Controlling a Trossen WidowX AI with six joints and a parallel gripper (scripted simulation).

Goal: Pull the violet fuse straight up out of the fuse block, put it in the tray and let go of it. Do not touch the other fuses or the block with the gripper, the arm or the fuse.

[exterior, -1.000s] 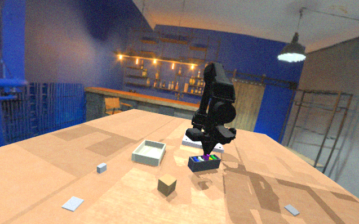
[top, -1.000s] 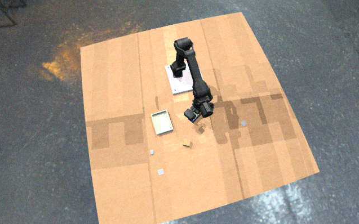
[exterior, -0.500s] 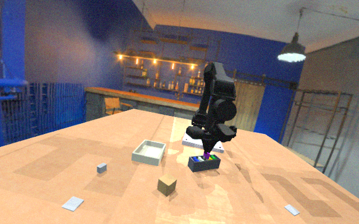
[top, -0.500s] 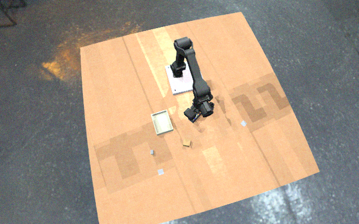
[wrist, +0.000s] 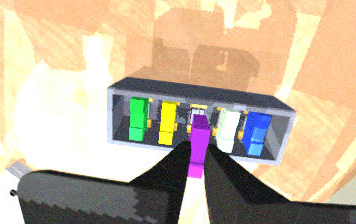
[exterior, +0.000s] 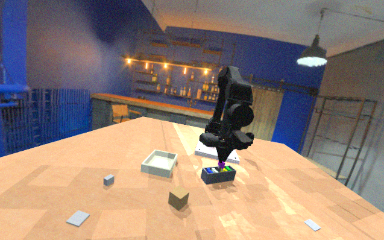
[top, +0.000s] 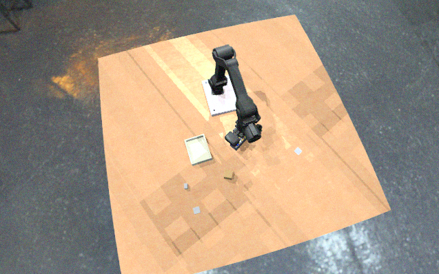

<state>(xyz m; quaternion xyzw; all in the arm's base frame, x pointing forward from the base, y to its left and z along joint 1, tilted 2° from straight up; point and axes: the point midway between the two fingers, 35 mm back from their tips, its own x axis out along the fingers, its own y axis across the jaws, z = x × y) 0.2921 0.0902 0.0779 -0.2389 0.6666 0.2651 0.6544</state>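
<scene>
My gripper tip is 4 cm short of the pale tray, 22 cm to the left of it and 6 cm above it. Also, from my gripper tip: violet fuse 1 cm below; then brown cube 18 cm ahead, 8 cm to the right, 5 cm below.
</scene>
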